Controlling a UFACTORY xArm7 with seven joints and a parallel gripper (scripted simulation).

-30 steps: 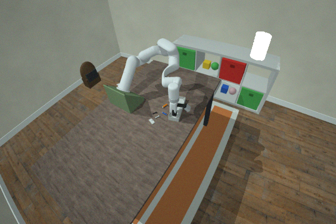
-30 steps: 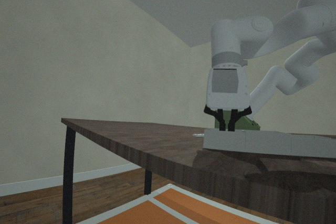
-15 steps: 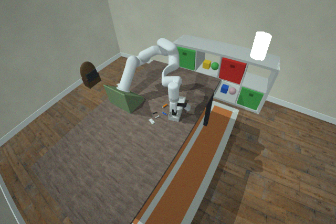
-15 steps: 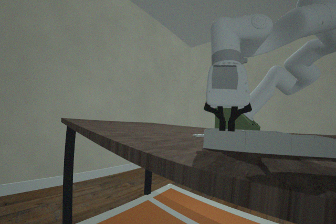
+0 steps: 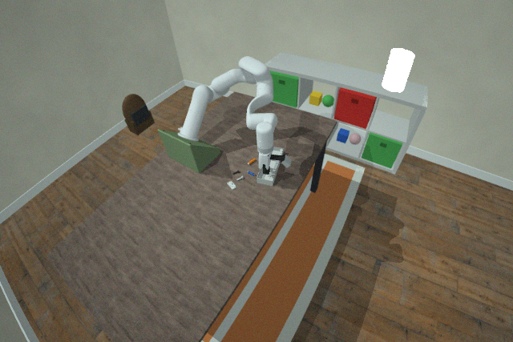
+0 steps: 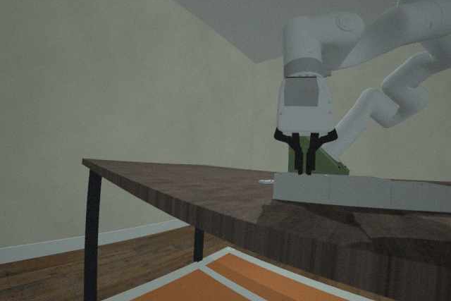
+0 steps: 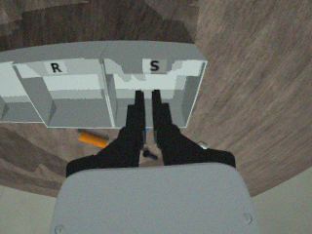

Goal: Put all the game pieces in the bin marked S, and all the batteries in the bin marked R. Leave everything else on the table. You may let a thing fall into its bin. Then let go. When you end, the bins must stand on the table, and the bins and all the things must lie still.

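The white bin is 20 mm behind my hand, 80 mm to the left of it and 40 mm below it. Round my hand: silver piece: 110 mm behind, 70 mm to the right, 50 mm below; then blue battery: 80 mm behind, 20 mm to the right, 50 mm below; then orange battery: 130 mm behind, 50 mm to the left, 50 mm below.
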